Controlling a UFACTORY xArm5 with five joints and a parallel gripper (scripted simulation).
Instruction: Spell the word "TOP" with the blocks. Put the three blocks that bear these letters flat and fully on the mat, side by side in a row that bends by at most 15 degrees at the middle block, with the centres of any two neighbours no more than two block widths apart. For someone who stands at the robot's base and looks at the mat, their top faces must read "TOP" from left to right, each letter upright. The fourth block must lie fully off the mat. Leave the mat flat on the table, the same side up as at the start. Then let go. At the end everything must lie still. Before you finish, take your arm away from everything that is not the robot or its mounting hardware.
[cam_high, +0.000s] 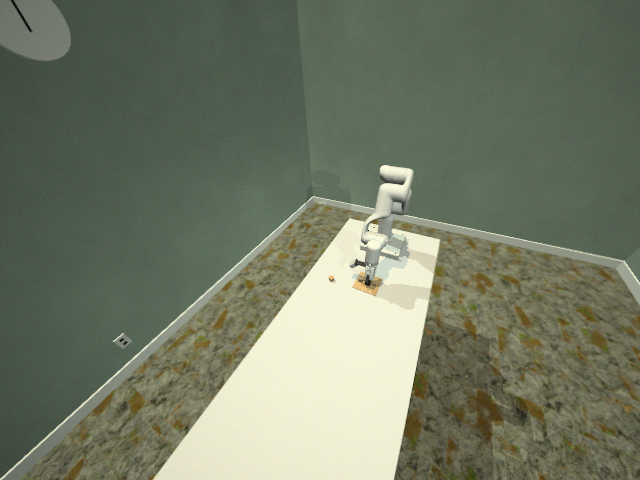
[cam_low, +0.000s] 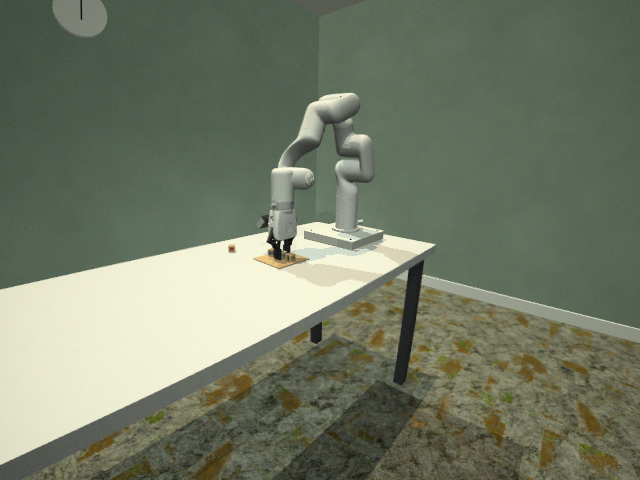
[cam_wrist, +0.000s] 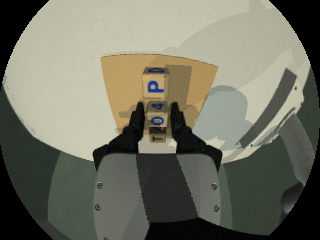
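Right now my hand is 20 mm above the tan mat.
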